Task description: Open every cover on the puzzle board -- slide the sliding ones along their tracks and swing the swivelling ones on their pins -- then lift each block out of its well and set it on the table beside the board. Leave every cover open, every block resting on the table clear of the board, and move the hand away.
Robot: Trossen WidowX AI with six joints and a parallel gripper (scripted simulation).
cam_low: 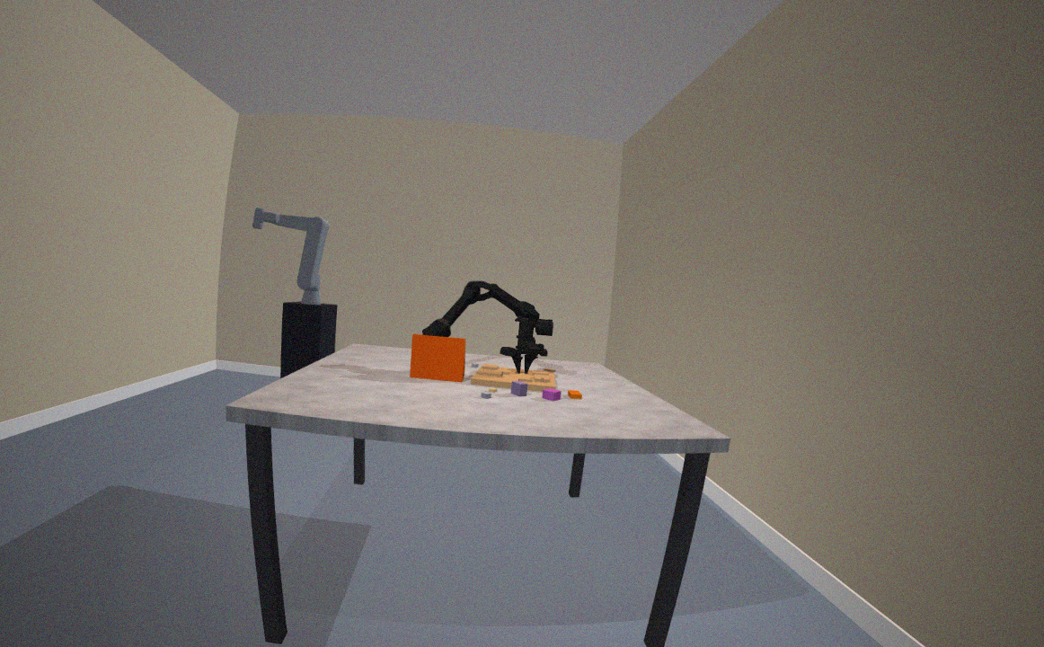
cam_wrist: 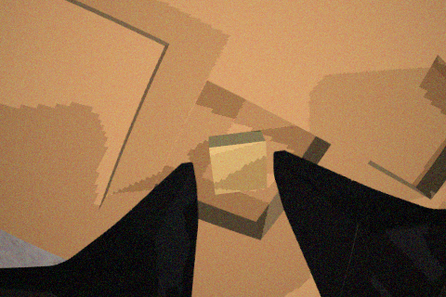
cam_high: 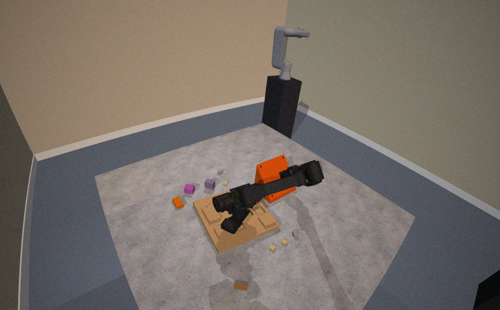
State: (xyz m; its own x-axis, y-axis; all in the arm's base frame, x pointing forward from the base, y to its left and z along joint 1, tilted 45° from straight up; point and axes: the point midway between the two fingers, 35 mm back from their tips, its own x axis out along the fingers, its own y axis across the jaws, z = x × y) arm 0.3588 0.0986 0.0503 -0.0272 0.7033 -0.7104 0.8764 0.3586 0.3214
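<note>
Now: gripper tip 5 cm to the left of the tan puzzle board and 3 cm past it. From my gripper tip the other things lie so: magenta block: 32 cm to the right, 8 cm ahead, 1 cm below; then purple block: 30 cm to the right, 2 cm behind; then orange block: 27 cm to the right, 17 cm ahead, 1 cm below.
</note>
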